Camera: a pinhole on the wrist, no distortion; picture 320 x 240 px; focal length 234.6 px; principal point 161.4 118.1 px. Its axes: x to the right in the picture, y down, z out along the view. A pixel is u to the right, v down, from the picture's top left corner.
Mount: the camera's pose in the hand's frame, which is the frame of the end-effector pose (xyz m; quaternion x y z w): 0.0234 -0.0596 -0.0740 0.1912 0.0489 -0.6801 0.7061
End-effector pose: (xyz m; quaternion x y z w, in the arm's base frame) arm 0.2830 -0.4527 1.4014 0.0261 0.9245 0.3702 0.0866
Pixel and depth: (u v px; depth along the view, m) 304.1 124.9 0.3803
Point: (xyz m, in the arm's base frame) 0.3477 -0.6110 0.9810
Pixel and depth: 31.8 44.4 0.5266
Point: 0.6227 -0.1331 1.1266
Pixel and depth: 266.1 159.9 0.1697
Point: 0.2719 -0.5427 1.2229
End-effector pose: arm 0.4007 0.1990 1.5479 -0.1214 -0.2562 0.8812 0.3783
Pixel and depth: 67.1 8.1 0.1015
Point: 0.4558 0.1898 1.5985
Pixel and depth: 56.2 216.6 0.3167
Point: 0.2443 0.1734 1.8086
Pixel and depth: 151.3 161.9 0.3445
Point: 0.3782 0.2132 1.8548
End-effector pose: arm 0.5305 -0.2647 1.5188 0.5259 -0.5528 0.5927 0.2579
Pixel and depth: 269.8 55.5 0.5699
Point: 1.1545 -0.3868 1.4597
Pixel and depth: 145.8 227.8 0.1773
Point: 0.6417 -0.3585 1.6056
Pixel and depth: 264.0 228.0 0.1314
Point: 0.6647 -0.2794 1.6296
